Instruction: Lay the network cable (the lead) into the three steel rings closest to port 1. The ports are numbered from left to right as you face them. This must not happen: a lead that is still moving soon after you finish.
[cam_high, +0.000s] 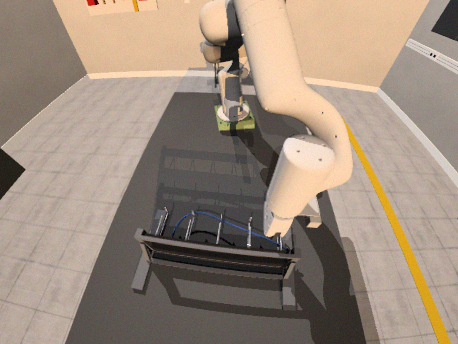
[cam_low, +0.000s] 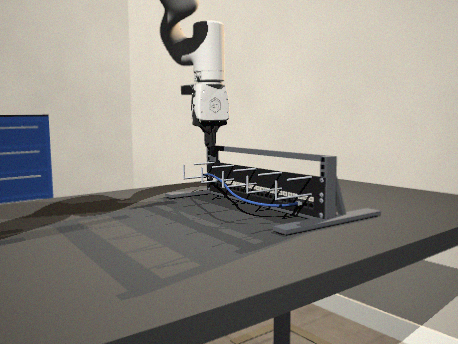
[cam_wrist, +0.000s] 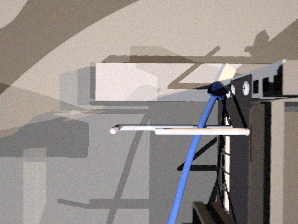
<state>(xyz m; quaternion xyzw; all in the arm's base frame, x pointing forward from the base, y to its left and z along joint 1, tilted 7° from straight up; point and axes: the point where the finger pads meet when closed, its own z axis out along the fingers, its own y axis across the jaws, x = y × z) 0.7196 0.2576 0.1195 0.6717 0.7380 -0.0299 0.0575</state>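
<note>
Now: the clear plug 30 mm ahead of my hand, 90 mm to the left of it and 120 mm below it. The rest, counted from my hand: patch-panel rack: 70 mm ahead, 140 mm to the right, 100 mm below.
</note>
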